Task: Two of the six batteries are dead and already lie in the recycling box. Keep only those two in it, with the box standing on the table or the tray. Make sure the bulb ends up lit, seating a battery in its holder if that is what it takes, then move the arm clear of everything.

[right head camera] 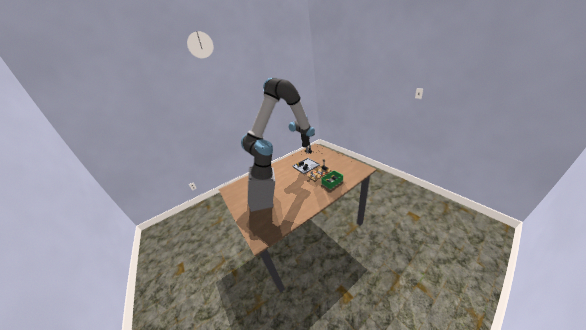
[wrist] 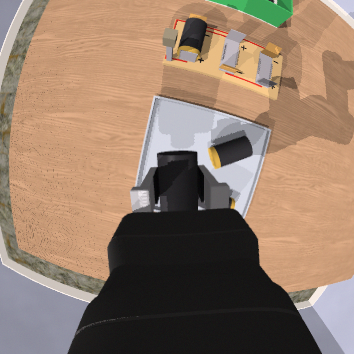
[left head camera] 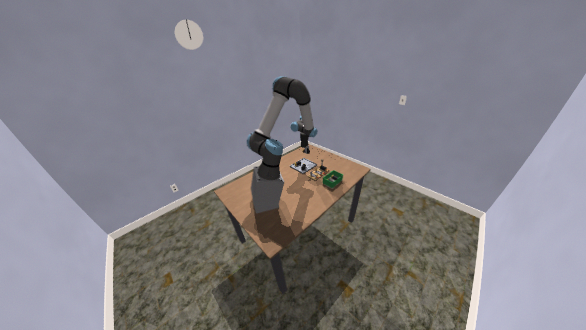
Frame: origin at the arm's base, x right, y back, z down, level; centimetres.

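Where they show: gripper, fingertip midpoint: (right head camera: 308, 152) (wrist: 177, 177) (left head camera: 306, 152); arm's base at its link origin: (right head camera: 261, 173) (left head camera: 268, 173).
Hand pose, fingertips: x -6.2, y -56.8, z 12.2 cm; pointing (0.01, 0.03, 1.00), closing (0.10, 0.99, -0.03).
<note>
Each offset is from my fingertips to the centre of the thing. "spot": to the spot under its first point. Level surfaces: height alone.
My gripper (left head camera: 306, 150) (right head camera: 308, 150) (wrist: 177, 177) is shut on a black battery @(dx -0.7, dy +0.0, dz -1.0 cm) (wrist: 177, 167), held upright above the grey tray @(dx -1.0, dy +4.9, dz +12.3 cm) (left head camera: 310, 164) (right head camera: 313, 164) (wrist: 149, 122). Another black battery with a yellow end @(dx +1.7, dy +8.7, dz +10.9 cm) (wrist: 234, 151) lies in the tray; the yellow end of a further one @(dx -6.4, dy +6.9, dz +10.9 cm) (wrist: 232, 203) shows beside the right finger. The holder board @(spot: dx +14.7, dy +5.0, dz +11.9 cm) (wrist: 210, 68) has three holders; one battery @(dx +18.9, dy +1.7, dz +10.0 cm) (wrist: 194, 37) sits in the left holder and the other two are empty. The green recycling box @(dx +33.8, dy +12.0, dz +9.9 cm) (left head camera: 330, 184) (right head camera: 330, 185) (wrist: 267, 11) stands beyond the board; its contents are too small to identify. I cannot tell whether the bulb is lit.
A small upright post on a dark base @(spot: dx +20.0, dy +3.2, dz +9.3 cm) (left head camera: 323, 168) (right head camera: 324, 167) stands beside the board in the head views. A grey block on a post @(spot: dx +15.1, dy -1.4, dz +3.8 cm) (wrist: 170, 38) stands at the board's left end. The wooden table's @(dz +12.9 cm) (wrist: 75, 150) far edge curves round on the left of the wrist view.
</note>
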